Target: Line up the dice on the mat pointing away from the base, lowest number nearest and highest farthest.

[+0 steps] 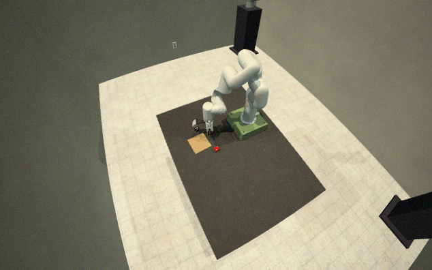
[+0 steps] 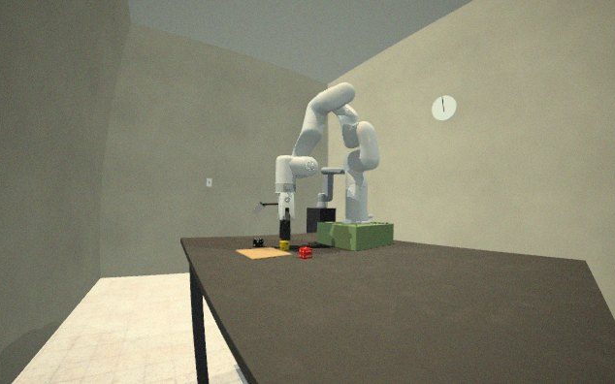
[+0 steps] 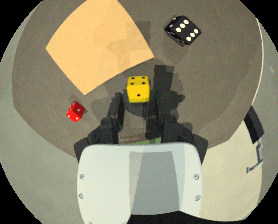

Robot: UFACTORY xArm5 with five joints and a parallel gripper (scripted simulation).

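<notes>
My gripper is now 4 cm above the yellow die. The rest, counted from my hand: black die 9 cm to the right, 6 cm ahead, 4 cm below; tan mat 10 cm ahead, 5 cm below, 3 cm to the left; red die 15 cm to the left, 4 cm below, 2 cm ahead.
</notes>
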